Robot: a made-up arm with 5 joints. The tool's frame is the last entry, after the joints. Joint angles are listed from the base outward.
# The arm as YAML. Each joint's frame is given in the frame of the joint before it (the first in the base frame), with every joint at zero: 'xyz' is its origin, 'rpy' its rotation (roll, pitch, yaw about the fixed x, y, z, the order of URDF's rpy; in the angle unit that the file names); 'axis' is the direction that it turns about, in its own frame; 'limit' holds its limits. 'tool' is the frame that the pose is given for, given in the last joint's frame.
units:
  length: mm
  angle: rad
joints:
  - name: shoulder
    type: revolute
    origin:
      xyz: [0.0, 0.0, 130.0]
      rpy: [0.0, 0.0, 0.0]
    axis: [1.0, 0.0, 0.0]
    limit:
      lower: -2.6
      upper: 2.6
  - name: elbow
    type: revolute
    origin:
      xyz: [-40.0, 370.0, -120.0]
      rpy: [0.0, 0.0, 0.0]
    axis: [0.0, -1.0, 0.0]
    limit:
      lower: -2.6
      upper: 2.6
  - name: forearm
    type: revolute
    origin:
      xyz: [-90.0, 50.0, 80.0]
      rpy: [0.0, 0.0, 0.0]
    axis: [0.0, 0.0, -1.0]
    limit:
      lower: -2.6
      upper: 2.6
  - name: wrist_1
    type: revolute
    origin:
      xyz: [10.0, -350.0, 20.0]
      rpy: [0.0, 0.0, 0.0]
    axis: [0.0, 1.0, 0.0]
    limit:
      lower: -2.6
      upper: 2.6
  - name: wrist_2
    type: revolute
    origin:
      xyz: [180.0, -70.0, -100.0]
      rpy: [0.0, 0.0, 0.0]
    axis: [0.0, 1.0, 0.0]
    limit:
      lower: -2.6
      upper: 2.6
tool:
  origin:
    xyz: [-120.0, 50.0, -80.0]
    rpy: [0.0, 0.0, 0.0]
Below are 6 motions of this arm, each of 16 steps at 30 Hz.
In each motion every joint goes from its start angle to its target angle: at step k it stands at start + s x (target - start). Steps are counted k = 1, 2, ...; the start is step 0. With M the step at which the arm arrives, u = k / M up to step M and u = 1 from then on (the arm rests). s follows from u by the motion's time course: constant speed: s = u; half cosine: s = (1 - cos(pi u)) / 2; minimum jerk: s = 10 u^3 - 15 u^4 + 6 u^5.
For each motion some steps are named. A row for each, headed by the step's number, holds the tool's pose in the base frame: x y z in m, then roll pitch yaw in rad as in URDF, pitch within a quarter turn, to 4 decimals.
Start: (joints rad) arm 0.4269 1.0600 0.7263 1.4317 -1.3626
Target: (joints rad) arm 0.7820 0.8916 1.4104 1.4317 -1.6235
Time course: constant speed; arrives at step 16
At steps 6, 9, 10, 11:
6: -0.1633 0.6469 -0.2128 1.0912 0.0342 -1.2901
9: -0.1758 0.7082 -0.1406 1.0625 0.1948 -1.3780
10: -0.1793 0.7263 -0.1143 1.0464 0.2472 -1.4088
11: -0.1824 0.7432 -0.0868 1.0268 0.2987 -1.4408

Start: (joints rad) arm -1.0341 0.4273 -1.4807 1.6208 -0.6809
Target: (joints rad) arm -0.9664 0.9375 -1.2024 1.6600 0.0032
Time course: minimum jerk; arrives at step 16
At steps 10, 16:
10: 0.0773 0.1163 0.0563 -2.3727 0.4746 -0.6029
16: 0.0283 0.1270 0.0667 -2.2880 0.2830 -0.6173

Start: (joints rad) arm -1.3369 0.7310 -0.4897 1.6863 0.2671
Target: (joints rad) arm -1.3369 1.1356 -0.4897 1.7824 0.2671
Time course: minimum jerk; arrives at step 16
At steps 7, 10, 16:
7: -0.1267 -0.0915 0.0800 -1.9101 0.0120 -1.0697
10: -0.1331 -0.1013 0.0779 -1.8829 -0.0152 -0.9666
16: -0.1373 -0.1101 0.0760 -1.8616 -0.0386 -0.8841

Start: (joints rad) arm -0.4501 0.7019 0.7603 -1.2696 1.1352
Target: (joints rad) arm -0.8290 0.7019 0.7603 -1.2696 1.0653
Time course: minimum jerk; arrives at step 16
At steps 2, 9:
2: -0.3701 0.0138 -0.1072 0.1371 -0.9435 -0.6674
9: -0.3649 -0.0432 -0.1036 -0.2495 -1.0972 -0.3352

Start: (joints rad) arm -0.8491 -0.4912 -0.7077 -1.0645 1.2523
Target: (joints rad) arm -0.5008 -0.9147 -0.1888 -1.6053 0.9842
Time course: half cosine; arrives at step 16
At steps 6, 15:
6: 0.1646 0.0396 -0.0190 -0.5024 0.7478 0.1117
15: 0.0973 0.0322 0.0495 -0.3683 0.3278 0.0023

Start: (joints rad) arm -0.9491 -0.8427 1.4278 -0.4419 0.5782
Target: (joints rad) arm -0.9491 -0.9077 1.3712 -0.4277 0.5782
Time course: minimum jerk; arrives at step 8
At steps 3, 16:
3: -0.3104 0.3486 0.0387 -0.8677 -0.7379 -1.5762
16: -0.2905 0.3466 0.0539 -0.9252 -0.6997 -1.5675

